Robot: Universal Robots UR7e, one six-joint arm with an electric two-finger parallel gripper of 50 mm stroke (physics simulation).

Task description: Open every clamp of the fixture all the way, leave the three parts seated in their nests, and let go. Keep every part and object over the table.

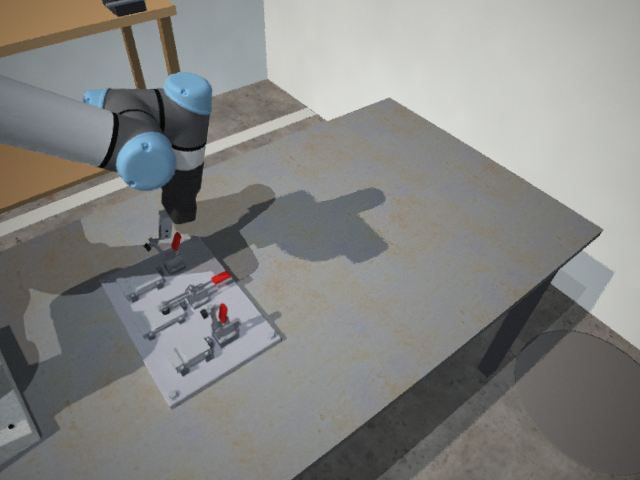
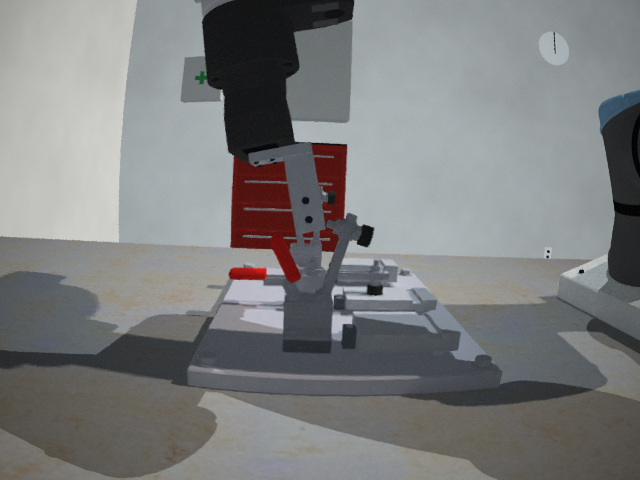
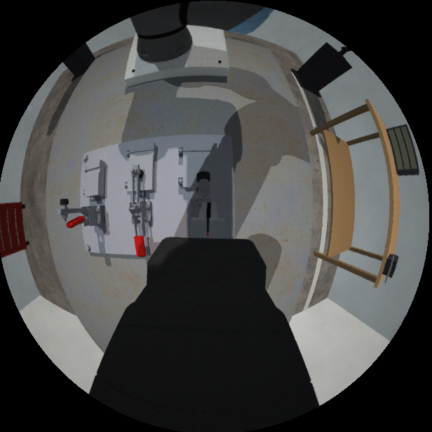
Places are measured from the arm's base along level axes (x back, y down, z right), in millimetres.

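Where they show: gripper, fingertip midpoint: [image 1: 164,236] [image 2: 311,231].
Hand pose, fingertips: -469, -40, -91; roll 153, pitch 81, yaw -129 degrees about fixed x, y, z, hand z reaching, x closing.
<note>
Each offset is from my fingertips to the centre of the thing, as dx, dy, dz. "*": to the spot under its first point. Level surfaces: height alone.
The grey fixture plate @(+36, +100, +114) [image 1: 247,316] [image 2: 310,381] [image 3: 169,189] lies on the table with three toggle clamps with red handles. My gripper [image 1: 164,233] [image 2: 309,241] [image 3: 207,219] is shut and empty. Its fingertips are down at the linkage of the far clamp, between that clamp's red handle @(-16, +42, +6) [image 1: 176,241] [image 2: 286,259], which tilts back, and its raised arm with the black pad @(+20, +24, +4) [image 2: 365,234] [image 3: 203,176]. The middle clamp's handle @(* -52, +55, +123) [image 1: 221,277] [image 2: 248,272] [image 3: 139,245] lies flat, with its pad down. The near clamp's handle @(* +6, +6, +231) [image 1: 222,312] [image 3: 75,221] stands upright. Grey parts @(* +74, +71, +29) [image 1: 146,284] @(* +89, +66, +231) [image 1: 187,355] sit in their nests.
The robot base [image 1: 12,418] [image 2: 620,207] [image 3: 177,60] stands at the table's left end. The steel table @(dy +107) [image 1: 413,232] ends at the right and front edges. A wooden table [image 1: 77,20] [image 3: 342,193] stands behind, off the work table.
</note>
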